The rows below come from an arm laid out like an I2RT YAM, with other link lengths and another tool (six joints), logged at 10 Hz.
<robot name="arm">
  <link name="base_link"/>
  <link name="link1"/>
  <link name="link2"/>
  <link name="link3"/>
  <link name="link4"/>
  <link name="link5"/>
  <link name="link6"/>
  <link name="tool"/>
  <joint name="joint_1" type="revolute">
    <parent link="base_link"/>
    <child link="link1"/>
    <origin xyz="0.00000 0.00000 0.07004" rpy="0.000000 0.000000 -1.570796"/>
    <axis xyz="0 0 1"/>
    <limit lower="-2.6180" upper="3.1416"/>
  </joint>
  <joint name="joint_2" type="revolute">
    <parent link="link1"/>
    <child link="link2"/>
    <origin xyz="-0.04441 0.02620 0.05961" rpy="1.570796 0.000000 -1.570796"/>
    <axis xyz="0 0 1"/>
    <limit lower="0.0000" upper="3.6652"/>
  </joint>
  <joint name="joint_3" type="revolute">
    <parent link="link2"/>
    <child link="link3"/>
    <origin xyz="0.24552 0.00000 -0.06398" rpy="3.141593 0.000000 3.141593"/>
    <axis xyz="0 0 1"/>
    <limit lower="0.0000" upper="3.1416"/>
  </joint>
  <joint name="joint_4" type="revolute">
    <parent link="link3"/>
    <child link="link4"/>
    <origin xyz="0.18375 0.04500 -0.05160" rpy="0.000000 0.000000 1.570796"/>
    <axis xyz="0 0 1"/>
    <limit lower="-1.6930" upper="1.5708"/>
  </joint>
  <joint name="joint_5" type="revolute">
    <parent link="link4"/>
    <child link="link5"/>
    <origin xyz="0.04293 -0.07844 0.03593" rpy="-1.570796 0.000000 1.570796"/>
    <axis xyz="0 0 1"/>
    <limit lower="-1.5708" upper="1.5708"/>
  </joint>
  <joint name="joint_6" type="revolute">
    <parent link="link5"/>
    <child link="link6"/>
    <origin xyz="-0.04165 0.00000 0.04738" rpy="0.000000 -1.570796 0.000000"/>
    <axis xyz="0 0 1"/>
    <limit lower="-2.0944" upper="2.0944"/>
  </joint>
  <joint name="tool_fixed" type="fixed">
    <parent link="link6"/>
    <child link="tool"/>
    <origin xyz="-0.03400 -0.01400 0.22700" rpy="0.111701 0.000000 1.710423"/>
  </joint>
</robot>
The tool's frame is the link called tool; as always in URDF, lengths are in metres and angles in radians.
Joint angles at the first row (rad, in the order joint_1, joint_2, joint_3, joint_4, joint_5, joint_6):
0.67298, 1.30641, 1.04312, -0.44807, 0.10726, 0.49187
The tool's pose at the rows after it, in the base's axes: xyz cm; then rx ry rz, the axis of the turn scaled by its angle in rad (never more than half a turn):
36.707 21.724 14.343 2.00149 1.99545 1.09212
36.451 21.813 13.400 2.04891 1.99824 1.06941
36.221 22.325 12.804 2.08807 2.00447 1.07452
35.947 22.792 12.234 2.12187 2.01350 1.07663
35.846 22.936 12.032 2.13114 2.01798 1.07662
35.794 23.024 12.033 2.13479 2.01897 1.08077
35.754 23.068 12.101 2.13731 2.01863 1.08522
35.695 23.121 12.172 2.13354 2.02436 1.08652
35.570 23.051 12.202 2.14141 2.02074 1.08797
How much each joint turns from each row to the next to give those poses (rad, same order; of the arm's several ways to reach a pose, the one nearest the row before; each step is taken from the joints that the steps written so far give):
0.00045, 0.02242, 0.00654, -0.01026, -0.00912, 0.02783
-0.00061, 0.02018, 0.00723, -0.01408, -0.01201, 0.02853
0.00044, 0.01436, -0.00160, 0.00679, -0.02196, 0.02737
0.00017, 0.01216, -0.00247, 0.00532, -0.02154, 0.02215
-0.00044, 0.00351, -0.00205, 0.00241, -0.00766, 0.00525
0.00031, -0.00076, -0.00132, 0.00182, -0.00353, 0.00326
0.00006, -0.00224, -0.00010, -0.00019, -0.00232, 0.00259
-0.00072, -0.00200, 0.00158, -0.00298, -0.00379, -0.00373
0.00034, -0.00530, -0.00092, -0.00480, -0.00080, 0.00637

